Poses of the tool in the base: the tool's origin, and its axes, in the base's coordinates. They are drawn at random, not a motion.
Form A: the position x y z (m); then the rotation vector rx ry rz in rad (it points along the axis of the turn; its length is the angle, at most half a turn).
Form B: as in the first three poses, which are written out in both.
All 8 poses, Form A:
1: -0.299 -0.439 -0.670 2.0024 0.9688 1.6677
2: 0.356 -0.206 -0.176 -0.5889 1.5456 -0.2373
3: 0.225 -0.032 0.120 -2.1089 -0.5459 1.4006
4: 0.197 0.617 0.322 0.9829 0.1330 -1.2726
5: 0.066 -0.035 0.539 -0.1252 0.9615 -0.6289
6: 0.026 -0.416 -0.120 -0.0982 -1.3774 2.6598
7: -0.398 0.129 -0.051 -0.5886 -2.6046 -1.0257
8: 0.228 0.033 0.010 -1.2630 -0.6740 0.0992
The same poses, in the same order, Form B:
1: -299 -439 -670 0.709 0.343 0.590 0.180
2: 356 -206 -176 -0.261 0.686 -0.105 0.671
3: 225 -32 120 -0.784 -0.203 0.520 0.272
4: 197 617 322 0.440 0.060 -0.569 0.692
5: 66 -35 539 -0.059 0.454 -0.297 0.838
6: 26 -416 -120 -0.033 -0.458 0.885 0.072
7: -398 129 -51 -0.204 -0.902 -0.355 0.140
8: 228 33 10 -0.579 -0.309 0.045 0.753
